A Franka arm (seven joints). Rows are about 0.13 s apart.
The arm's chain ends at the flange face. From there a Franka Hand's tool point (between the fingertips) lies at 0.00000 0.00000 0.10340 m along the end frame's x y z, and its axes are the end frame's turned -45 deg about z.
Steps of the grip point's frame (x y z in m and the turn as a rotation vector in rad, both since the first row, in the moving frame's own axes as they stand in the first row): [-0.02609 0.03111 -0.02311 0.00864 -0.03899 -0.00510]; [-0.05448 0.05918 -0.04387 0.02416 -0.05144 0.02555]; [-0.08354 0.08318 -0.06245 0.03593 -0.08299 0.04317]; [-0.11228 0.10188 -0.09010 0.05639 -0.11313 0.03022]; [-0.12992 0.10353 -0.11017 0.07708 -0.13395 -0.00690]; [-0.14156 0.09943 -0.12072 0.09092 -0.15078 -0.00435]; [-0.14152 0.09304 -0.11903 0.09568 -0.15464 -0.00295]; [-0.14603 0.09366 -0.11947 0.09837 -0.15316 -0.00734]
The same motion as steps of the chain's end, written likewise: [0.00703 0.03822 -0.02303 -0.02146 -0.03368 -0.00510]; [0.00887 0.07845 -0.04370 -0.01929 -0.05346 0.02555]; [0.00850 0.11464 -0.06203 -0.03328 -0.08409 0.04317]; [0.00507 0.14748 -0.08928 -0.04012 -0.11987 0.03022]; [-0.00331 0.16088 -0.10894 -0.04021 -0.14922 -0.00690]; [-0.01222 0.16601 -0.11912 -0.04233 -0.17091 -0.00435]; [-0.01609 0.16154 -0.11733 -0.04169 -0.17700 -0.00295]; [-0.01876 0.16544 -0.11776 -0.03874 -0.17786 -0.00734]
